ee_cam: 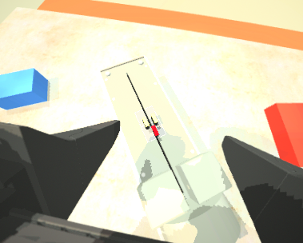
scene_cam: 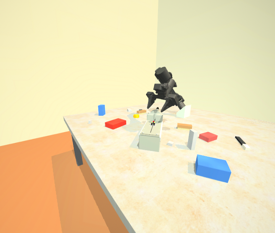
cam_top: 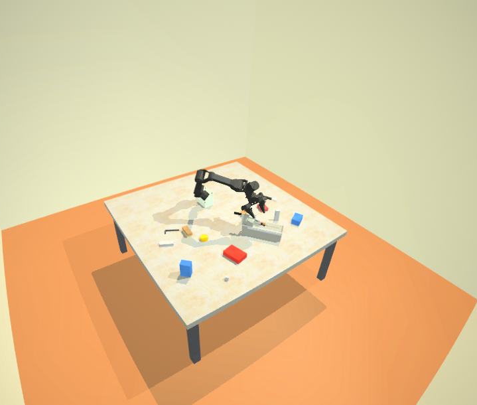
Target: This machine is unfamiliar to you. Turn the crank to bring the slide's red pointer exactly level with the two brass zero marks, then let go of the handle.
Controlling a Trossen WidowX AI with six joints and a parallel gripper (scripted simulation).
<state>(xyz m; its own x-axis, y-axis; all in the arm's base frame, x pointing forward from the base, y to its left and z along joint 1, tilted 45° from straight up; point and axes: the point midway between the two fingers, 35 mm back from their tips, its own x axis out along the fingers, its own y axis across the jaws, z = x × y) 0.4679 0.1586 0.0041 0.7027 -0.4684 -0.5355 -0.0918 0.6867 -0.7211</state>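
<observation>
Right now my gripper tip is 110 mm past the crank, 80 mm to the left of it and 40 mm above it. Also, from my gripper tip: brown crank handle (120 mm behind, 80 mm to the right, 20 mm below); then red pointer (60 mm below, 20 mm to the left, 10 mm ahead); then small red block (220 mm to the left, 200 mm behind, 130 mm below).
</observation>
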